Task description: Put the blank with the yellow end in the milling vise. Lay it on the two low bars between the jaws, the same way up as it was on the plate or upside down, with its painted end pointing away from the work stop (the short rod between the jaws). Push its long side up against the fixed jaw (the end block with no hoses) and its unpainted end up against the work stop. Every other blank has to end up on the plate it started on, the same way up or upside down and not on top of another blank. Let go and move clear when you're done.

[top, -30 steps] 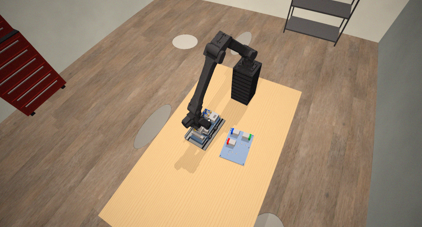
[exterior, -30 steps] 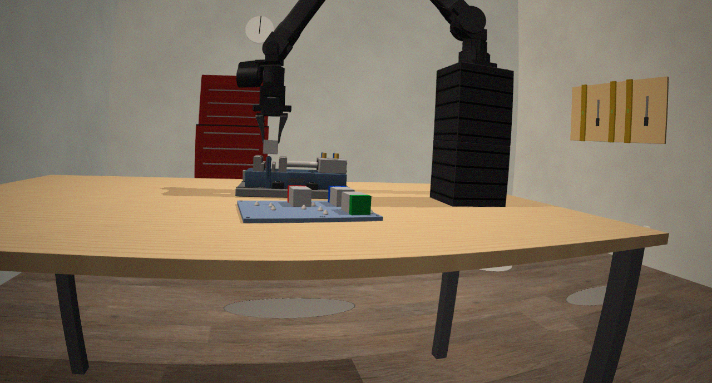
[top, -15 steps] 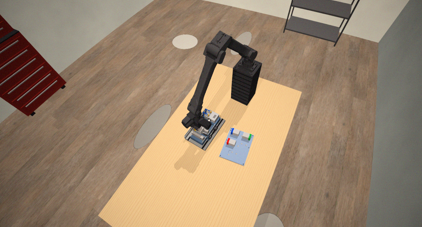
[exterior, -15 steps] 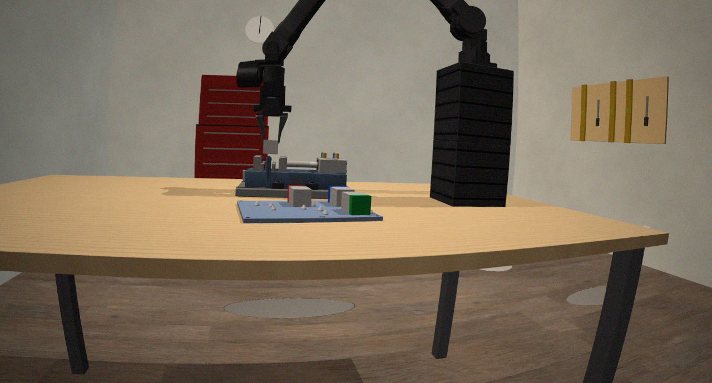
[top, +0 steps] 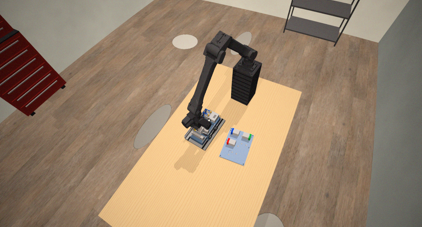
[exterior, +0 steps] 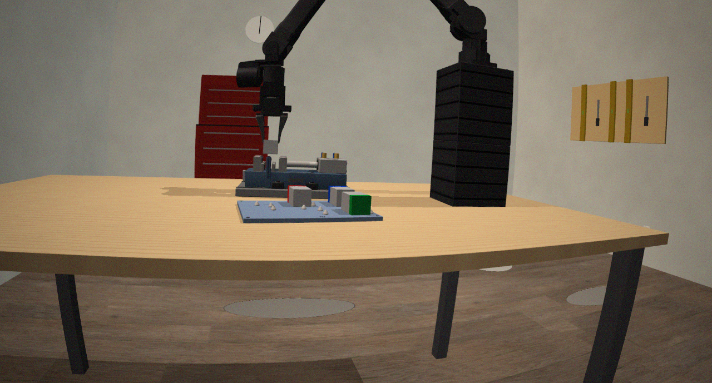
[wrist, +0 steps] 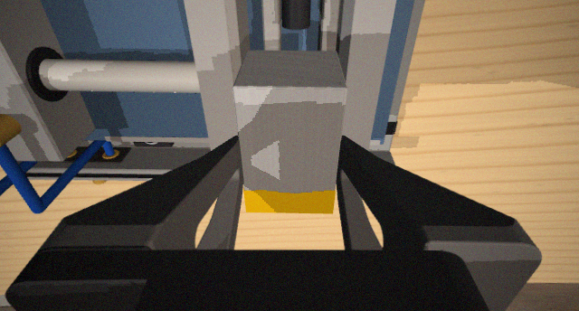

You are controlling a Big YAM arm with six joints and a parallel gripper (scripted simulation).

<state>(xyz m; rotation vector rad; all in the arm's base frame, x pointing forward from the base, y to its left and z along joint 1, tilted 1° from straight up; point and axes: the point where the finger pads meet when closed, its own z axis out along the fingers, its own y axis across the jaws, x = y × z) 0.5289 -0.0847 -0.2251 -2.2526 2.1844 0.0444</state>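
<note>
My gripper is now 2 cm above the yellow-ended blank. Round my hand: work stop rod (5 cm to the left, 5 cm below); fixed jaw (3 cm ahead, 1 cm to the left, 6 cm below); moving jaw (3 cm behind, 1 cm to the left, 6 cm below).
</note>
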